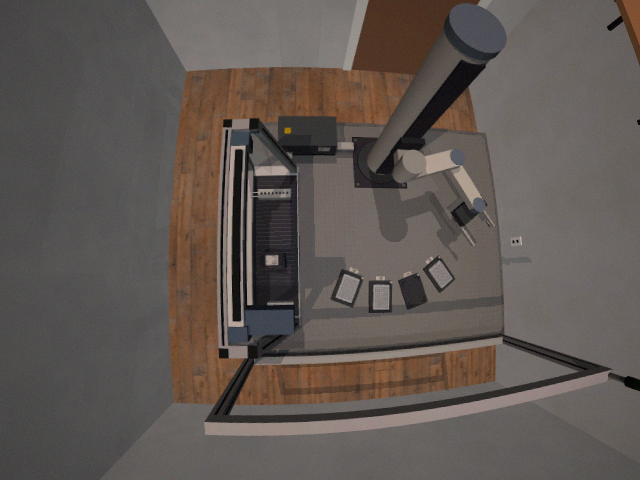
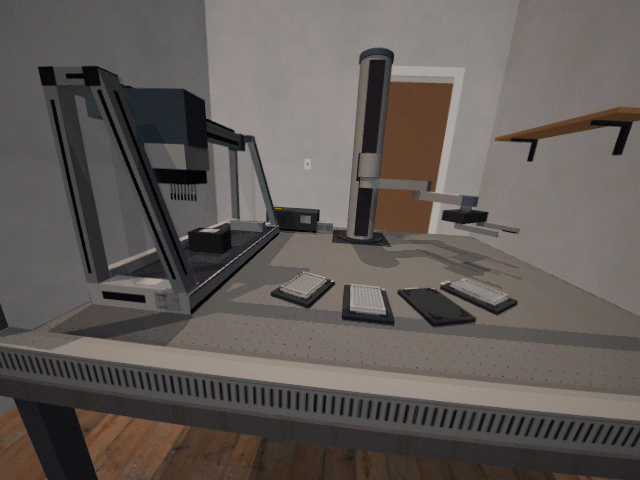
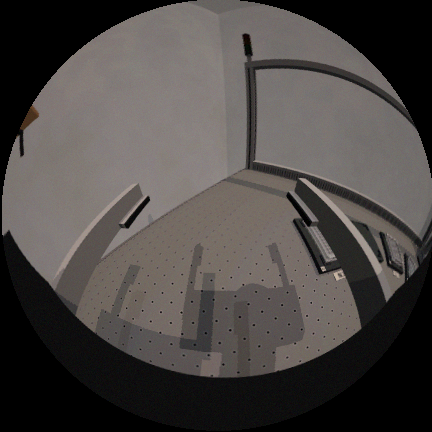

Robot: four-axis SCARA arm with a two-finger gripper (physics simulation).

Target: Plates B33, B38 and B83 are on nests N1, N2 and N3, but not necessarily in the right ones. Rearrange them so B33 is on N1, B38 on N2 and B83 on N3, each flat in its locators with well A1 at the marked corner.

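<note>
Three pale well plates sit in dark nests in an arc on the bench: a left plate, a second plate and a right plate. The dark nest between the second and right plates holds no plate. Plate names, nest labels and the A1 corners are too small to read. My gripper is open and empty, above the bench behind and to the right of the right plate, apart from it.
A framed liquid handler stands along the left side of the bench. The arm's column rises at the back, near a dark box. A wall is beyond the bench's right edge, with a shelf on it.
</note>
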